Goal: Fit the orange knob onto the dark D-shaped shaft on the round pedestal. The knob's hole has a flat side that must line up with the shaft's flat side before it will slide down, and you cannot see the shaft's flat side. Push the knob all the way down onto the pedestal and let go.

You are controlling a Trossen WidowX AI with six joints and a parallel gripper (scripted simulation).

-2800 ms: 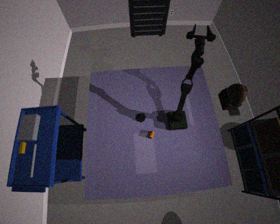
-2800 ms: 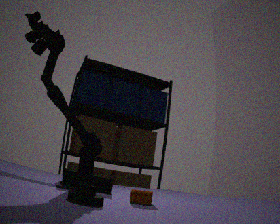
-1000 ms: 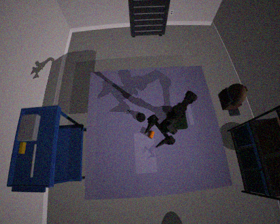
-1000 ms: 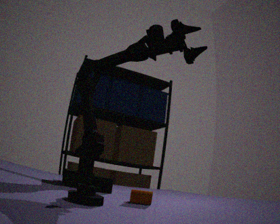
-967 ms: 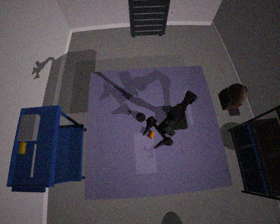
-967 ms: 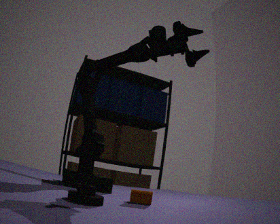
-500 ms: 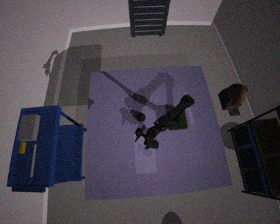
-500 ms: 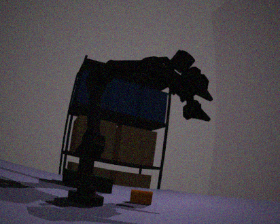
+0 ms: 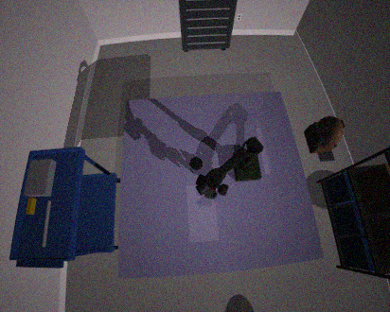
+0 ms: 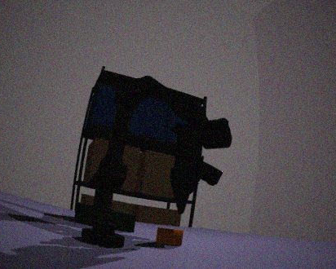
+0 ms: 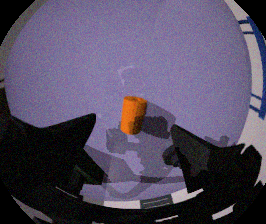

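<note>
Now: gripper tip 60 mm above the orange knob and 20 mm to the left of it. From my gripper tip the other things lie so: dark pedestal: 180 mm to the right, 100 mm ahead, 50 mm below.
</note>
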